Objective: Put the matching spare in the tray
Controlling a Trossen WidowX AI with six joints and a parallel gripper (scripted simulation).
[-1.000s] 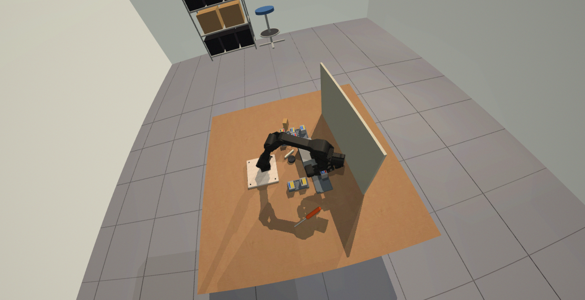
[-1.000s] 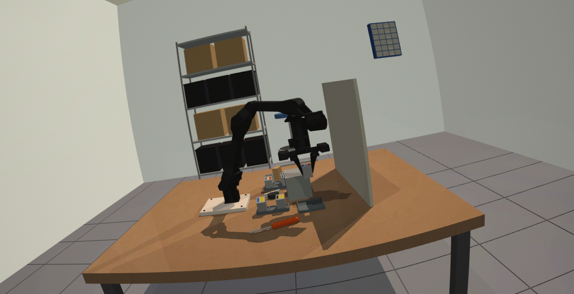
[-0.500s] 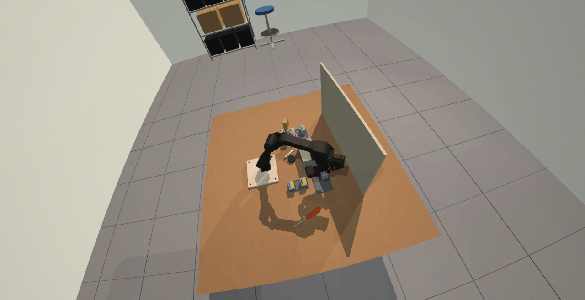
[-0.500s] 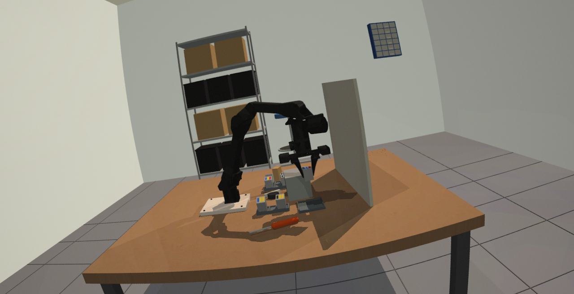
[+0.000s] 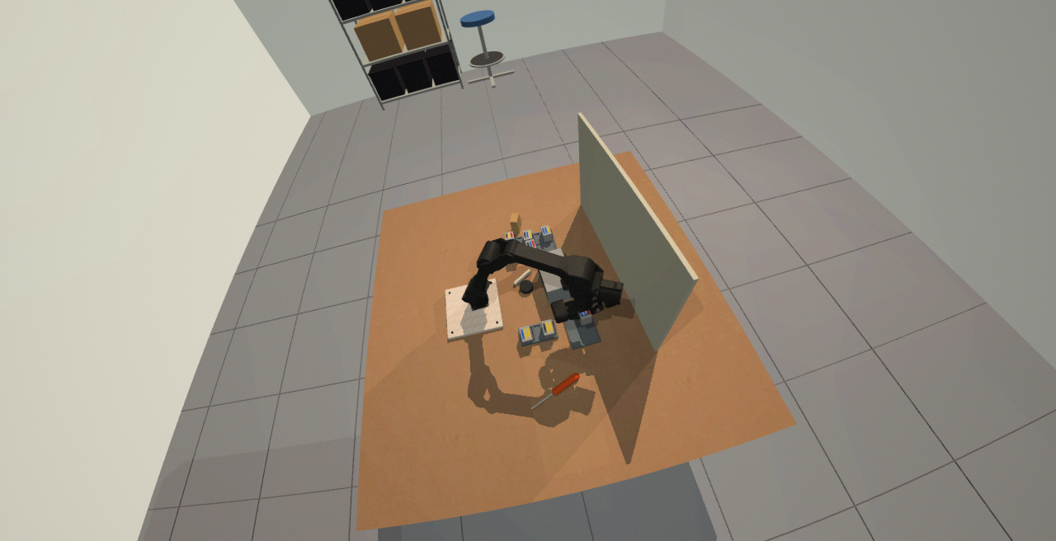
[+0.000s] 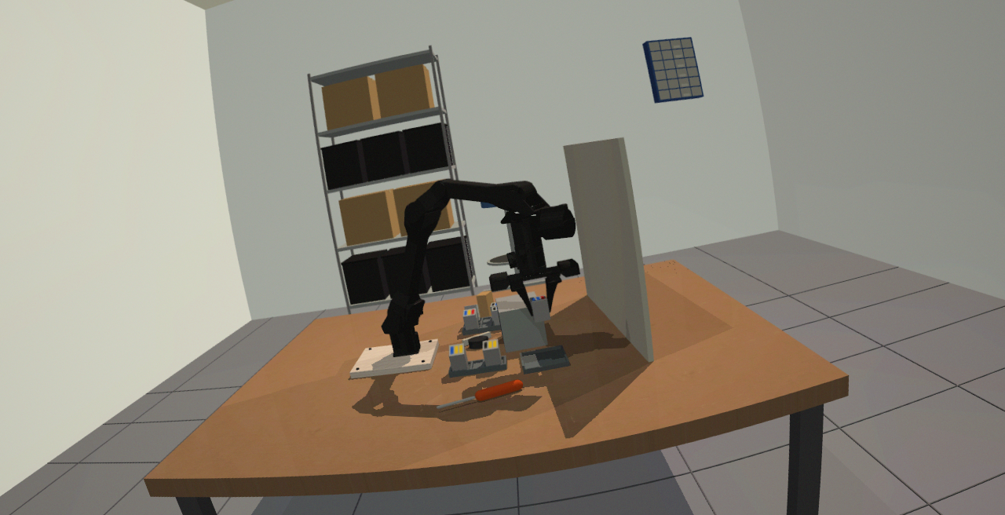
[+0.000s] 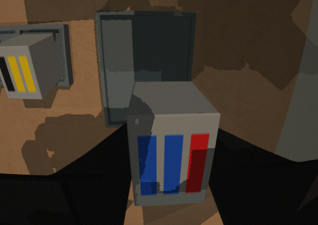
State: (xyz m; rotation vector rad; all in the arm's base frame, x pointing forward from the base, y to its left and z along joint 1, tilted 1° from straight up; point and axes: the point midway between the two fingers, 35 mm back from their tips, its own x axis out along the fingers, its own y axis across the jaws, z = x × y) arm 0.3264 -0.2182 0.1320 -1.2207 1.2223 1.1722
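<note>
The grey tray is 10 mm behind my gripper tip, 10 mm to the left of it and 110 mm below it. Also, from my gripper tip: grey mounted unit (30 mm behind, 210 mm to the left, 60 mm below); then grey spare (20 mm above); then black tape roll (140 mm behind, 220 mm to the left, 100 mm below).
</note>
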